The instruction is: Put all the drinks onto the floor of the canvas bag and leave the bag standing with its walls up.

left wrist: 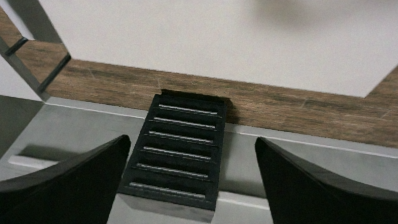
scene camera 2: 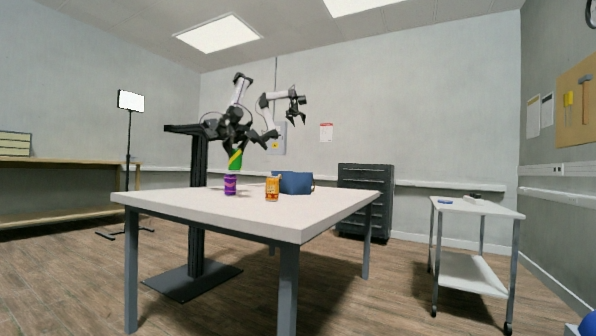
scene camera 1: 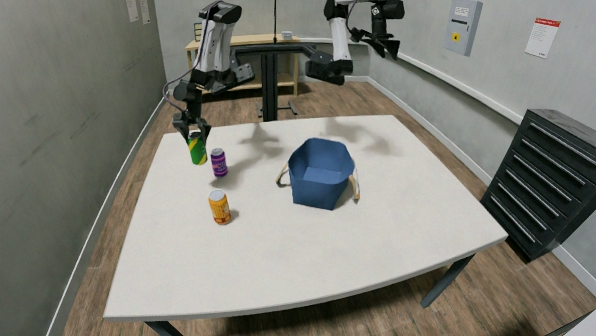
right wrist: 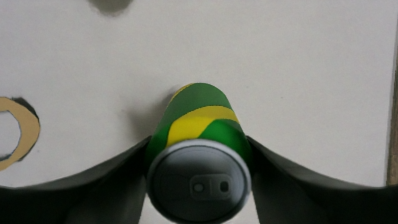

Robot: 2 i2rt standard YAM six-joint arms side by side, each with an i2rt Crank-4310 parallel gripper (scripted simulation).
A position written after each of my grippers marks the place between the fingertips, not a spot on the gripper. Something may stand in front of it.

Note:
In view: my left gripper (scene camera 1: 389,59), my right gripper (right wrist: 199,138) and a blue canvas bag (scene camera 1: 320,153).
The blue canvas bag shows as well in scene camera 2 (scene camera 2: 293,183). My left gripper shows as well in the left wrist view (left wrist: 193,138).

